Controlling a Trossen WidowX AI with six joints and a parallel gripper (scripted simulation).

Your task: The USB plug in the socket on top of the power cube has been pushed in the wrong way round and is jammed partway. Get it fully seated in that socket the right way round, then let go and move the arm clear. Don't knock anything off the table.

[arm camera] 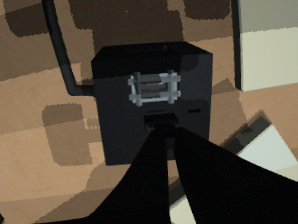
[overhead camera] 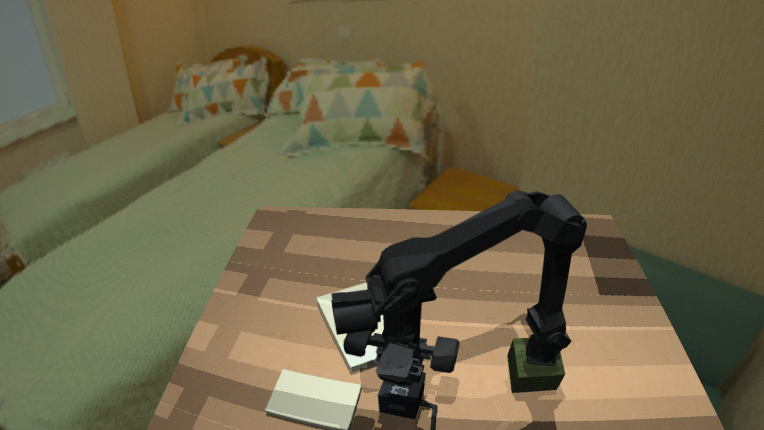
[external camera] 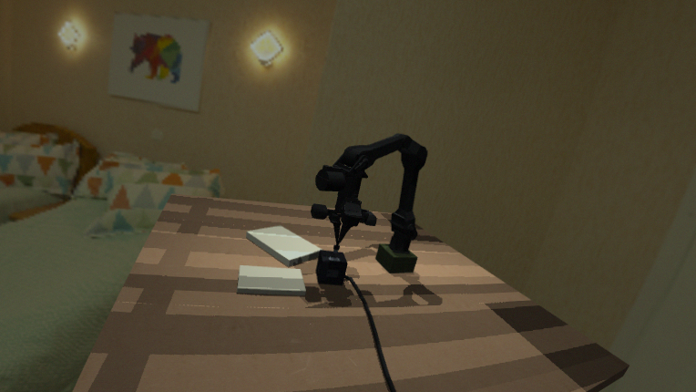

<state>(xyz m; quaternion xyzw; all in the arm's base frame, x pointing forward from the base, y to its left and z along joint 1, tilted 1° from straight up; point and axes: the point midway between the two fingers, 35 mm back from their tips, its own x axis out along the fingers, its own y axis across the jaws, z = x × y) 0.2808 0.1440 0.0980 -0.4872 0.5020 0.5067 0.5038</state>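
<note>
Right now my gripper tip is 10 mm to the right of the silver-framed socket and 60 mm above it. From my gripper tip the other things lie so: USB plug: 20 mm below.
</note>
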